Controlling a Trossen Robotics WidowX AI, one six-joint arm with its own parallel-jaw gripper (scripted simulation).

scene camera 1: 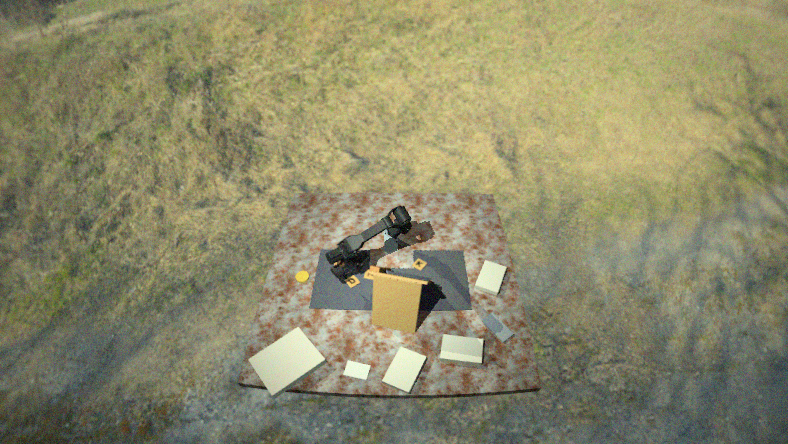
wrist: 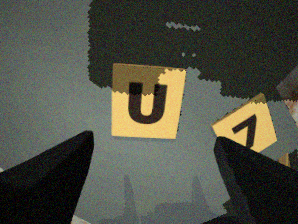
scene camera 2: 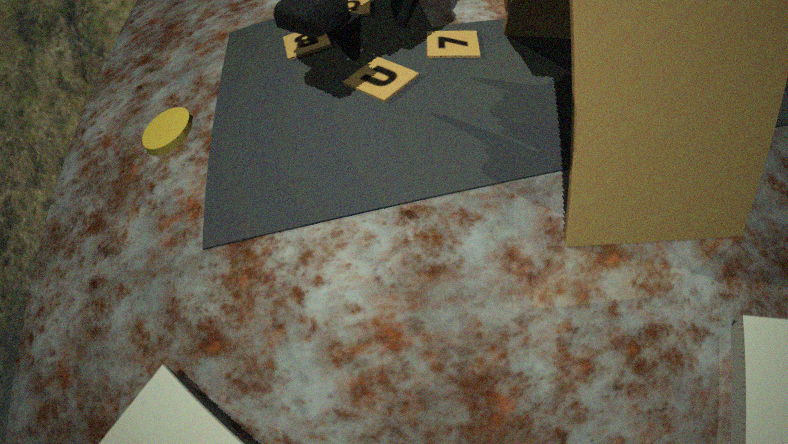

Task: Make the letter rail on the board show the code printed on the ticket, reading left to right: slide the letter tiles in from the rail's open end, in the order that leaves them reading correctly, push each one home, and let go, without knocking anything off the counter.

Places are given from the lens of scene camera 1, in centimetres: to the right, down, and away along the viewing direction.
white block (scene camera 1: 489,280): 48, 29, 171
white block (scene camera 1: 405,367): 5, 60, 138
